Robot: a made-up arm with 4 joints.
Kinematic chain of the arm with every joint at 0, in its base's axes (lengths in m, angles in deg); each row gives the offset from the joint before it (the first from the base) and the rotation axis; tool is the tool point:
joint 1: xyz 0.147 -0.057 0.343 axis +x
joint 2: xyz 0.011 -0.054 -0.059 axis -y
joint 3: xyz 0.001 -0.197 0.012 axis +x
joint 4: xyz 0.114 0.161 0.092 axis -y
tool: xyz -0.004 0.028 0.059
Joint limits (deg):
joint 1: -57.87..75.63
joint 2: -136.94..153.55
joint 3: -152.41..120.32
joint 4: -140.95..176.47
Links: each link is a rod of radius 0.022 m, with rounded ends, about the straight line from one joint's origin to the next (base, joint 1, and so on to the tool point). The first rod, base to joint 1, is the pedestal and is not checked.
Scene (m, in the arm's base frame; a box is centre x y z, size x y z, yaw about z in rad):
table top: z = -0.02
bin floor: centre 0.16 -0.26 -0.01 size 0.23 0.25 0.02 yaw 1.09
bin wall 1: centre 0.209 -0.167 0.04 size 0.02 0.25 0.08 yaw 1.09
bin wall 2: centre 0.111 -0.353 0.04 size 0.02 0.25 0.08 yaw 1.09
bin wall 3: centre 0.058 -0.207 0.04 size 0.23 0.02 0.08 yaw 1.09
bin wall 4: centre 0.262 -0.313 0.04 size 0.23 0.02 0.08 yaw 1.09
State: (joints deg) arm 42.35 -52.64 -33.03 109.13
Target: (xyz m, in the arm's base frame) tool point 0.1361 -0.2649 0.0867
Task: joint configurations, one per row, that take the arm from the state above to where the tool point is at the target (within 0.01 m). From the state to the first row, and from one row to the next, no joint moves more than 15 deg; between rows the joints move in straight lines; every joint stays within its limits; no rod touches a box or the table.
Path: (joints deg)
1: 28.10 -47.06 -44.06 112.77
2: 13.85 -41.49 -55.08 116.41
3: -0.41 -35.91 -66.11 120.05
4: -14.66 -30.33 -77.14 123.69
5: -6.71 -29.22 -85.71 126.23
6: 1.23 -28.11 -94.29 128.77

